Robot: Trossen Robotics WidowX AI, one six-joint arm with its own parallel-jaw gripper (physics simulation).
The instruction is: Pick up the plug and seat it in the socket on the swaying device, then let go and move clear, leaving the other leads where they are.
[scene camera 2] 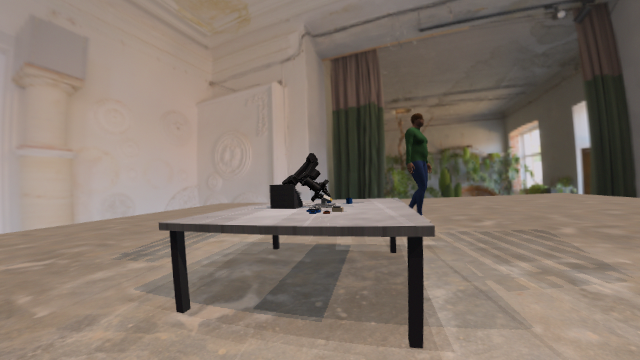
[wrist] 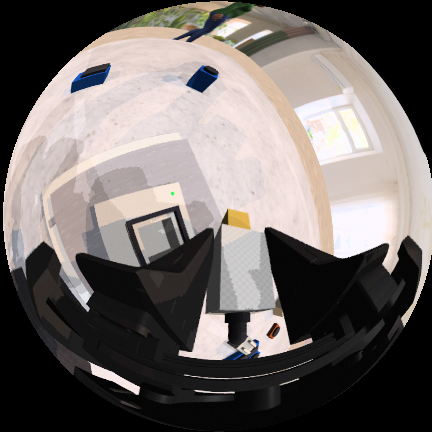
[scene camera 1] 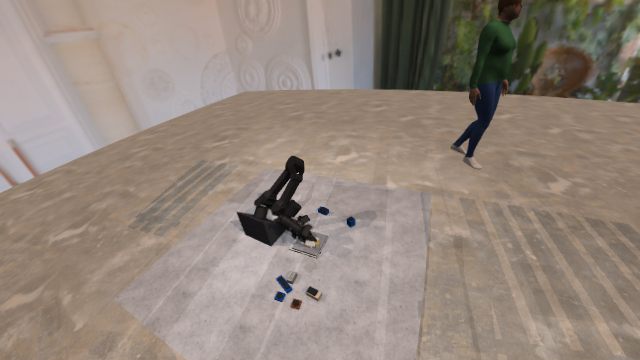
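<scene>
The plug (wrist: pixel 245 270) (scene camera 1: pixel 317 243) is a light grey block with a gold tip and a short black stub at its rear. My gripper (wrist: pixel 238 233) (scene camera 2: pixel 329 198) is shut on the plug's grey sides, and the gold tip sticks out beyond the black fingers. The device (wrist: pixel 117 207) (scene camera 1: pixel 309 244) is a cream box with a green light, on a grey plate (wrist: pixel 165 160) (scene camera 1: pixel 300 249). Its socket (wrist: pixel 152 216) is a dark square frame, left of the plug in the wrist view and partly hidden by the left finger. The plug's tip is outside the socket; its height is unclear.
Two blue blocks (scene camera 1: pixel 323 210) (scene camera 1: pixel 351 221) lie beyond the plate. A grey piece (scene camera 1: pixel 292 277), a long blue piece (scene camera 1: pixel 284 284), a small blue one (scene camera 1: pixel 279 296), an orange one (scene camera 1: pixel 296 304) and a beige one (scene camera 1: pixel 314 293) lie nearer the camera. A person (scene camera 1: pixel 492 65) is behind the table.
</scene>
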